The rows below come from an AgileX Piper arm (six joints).
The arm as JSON. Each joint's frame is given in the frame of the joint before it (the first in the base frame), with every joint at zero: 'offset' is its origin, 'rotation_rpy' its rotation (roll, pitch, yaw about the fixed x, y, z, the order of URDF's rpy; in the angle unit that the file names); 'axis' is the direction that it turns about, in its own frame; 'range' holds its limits. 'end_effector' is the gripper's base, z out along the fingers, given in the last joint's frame.
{
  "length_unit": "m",
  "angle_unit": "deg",
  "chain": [
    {
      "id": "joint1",
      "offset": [
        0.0,
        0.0,
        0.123
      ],
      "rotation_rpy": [
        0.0,
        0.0,
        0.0
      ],
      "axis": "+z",
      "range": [
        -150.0,
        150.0
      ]
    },
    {
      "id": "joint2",
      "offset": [
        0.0,
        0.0,
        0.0
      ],
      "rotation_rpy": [
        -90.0,
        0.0,
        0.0
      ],
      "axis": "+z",
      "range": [
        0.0,
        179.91
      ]
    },
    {
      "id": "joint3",
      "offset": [
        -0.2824,
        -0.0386,
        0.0
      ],
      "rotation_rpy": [
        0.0,
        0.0,
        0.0
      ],
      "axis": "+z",
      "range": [
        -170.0,
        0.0
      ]
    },
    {
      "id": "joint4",
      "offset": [
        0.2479,
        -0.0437,
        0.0
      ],
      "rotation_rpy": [
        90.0,
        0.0,
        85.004
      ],
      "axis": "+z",
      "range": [
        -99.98,
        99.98
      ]
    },
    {
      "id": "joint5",
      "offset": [
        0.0,
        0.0,
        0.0
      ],
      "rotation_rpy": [
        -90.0,
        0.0,
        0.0
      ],
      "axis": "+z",
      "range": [
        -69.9,
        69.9
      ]
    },
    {
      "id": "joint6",
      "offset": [
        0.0,
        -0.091,
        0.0
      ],
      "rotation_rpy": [
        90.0,
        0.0,
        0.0
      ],
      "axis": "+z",
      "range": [
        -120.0,
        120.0
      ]
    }
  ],
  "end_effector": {
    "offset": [
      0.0,
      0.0,
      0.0
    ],
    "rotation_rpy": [
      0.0,
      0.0,
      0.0
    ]
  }
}
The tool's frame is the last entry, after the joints.
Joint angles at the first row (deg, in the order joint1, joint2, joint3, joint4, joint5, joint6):
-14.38, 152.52, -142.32, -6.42, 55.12, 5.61
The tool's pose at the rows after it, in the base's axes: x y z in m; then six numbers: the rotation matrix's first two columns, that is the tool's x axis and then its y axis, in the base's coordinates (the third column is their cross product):
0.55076, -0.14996, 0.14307, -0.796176, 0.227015, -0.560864, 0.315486, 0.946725, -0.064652
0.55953, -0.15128, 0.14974, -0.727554, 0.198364, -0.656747, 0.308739, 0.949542, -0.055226
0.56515, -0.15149, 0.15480, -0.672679, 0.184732, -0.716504, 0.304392, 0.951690, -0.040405
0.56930, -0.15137, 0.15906, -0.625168, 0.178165, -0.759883, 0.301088, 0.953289, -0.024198
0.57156, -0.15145, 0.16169, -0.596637, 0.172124, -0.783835, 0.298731, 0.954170, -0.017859
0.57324, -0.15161, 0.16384, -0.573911, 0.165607, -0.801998, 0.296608, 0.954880, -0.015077
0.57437, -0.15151, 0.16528, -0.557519, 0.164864, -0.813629, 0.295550, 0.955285, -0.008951
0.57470, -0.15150, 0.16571, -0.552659, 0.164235, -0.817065, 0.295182, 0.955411, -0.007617
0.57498, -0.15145, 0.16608, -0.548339, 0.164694, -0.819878, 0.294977, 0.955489, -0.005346
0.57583, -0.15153, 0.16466, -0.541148, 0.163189, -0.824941, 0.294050, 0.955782, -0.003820
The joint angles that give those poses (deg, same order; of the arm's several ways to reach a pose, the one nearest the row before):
-14.38, 152.52, -142.33, -6.88, 51.00, 5.61
-14.38, 152.52, -142.33, -6.88, 44.01, 5.61
-14.38, 152.52, -142.32, -6.36, 39.25, 5.62
-14.38, 152.52, -142.32, -5.67, 35.52, 5.61
-14.38, 152.52, -142.33, -5.44, 33.35, 5.61
-14.38, 152.52, -142.33, -5.38, 31.63, 5.61
-14.38, 152.52, -142.32, -5.10, 30.48, 5.61
-14.38, 152.52, -142.32, -5.04, 30.14, 5.62
-14.38, 152.52, -142.32, -4.93, 29.85, 5.61
-14.38, 152.75, -142.32, -4.87, 29.10, 5.61

